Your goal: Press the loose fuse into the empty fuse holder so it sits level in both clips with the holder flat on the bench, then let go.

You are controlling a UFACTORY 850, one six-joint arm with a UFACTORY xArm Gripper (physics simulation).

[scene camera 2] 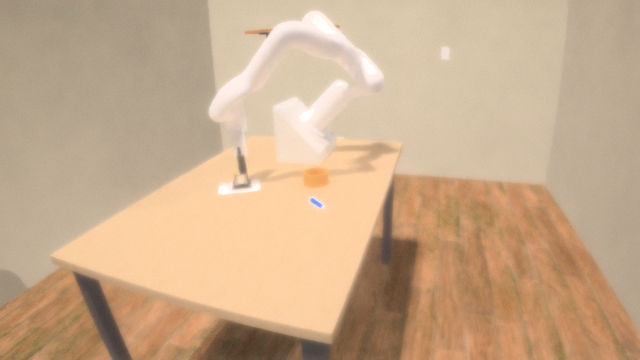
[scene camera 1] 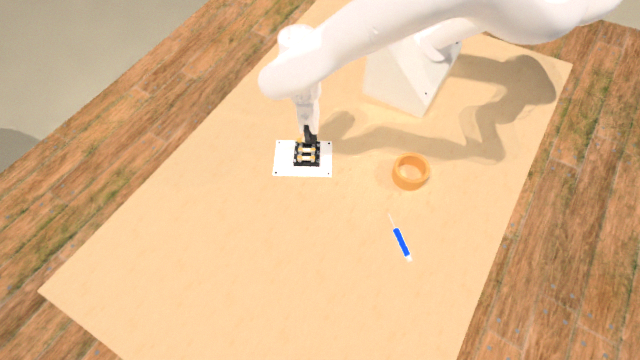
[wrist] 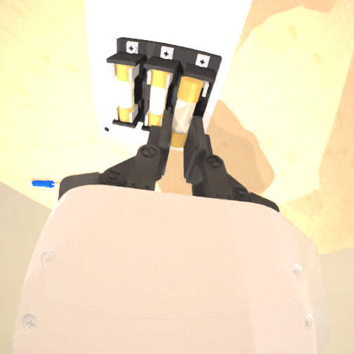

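My gripper (wrist: pixel 178 128) (scene camera 1: pixel 310 142) (scene camera 2: pixel 242 172) is shut on the loose fuse (wrist: pixel 184 112), a pale tube with yellow end caps. The fuse lies over the right-hand position of the black fuse holder (wrist: pixel 169 46) (scene camera 1: pixel 306 164) (scene camera 2: pixel 242 187) in the wrist view and covers most of that position. It looks slightly slanted against the two seated fuses, and part of a clip shows beside its far cap. Whether it touches the clips cannot be told. The seated fuses (wrist: pixel 125 94) (wrist: pixel 158 96) fill the other two positions. The holder rests on a white plate (scene camera 1: pixel 283 167) (scene camera 2: pixel 224 189).
An orange ring-shaped bowl (scene camera 1: pixel 410 183) (scene camera 2: pixel 316 179) stands on the table (scene camera 1: pixel 225 260) (scene camera 2: pixel 210 250), to the right of the plate in the scene views. A blue-handled screwdriver (scene camera 1: pixel 401 242) (scene camera 2: pixel 316 202) (wrist: pixel 43 183) lies nearer the front than the bowl.
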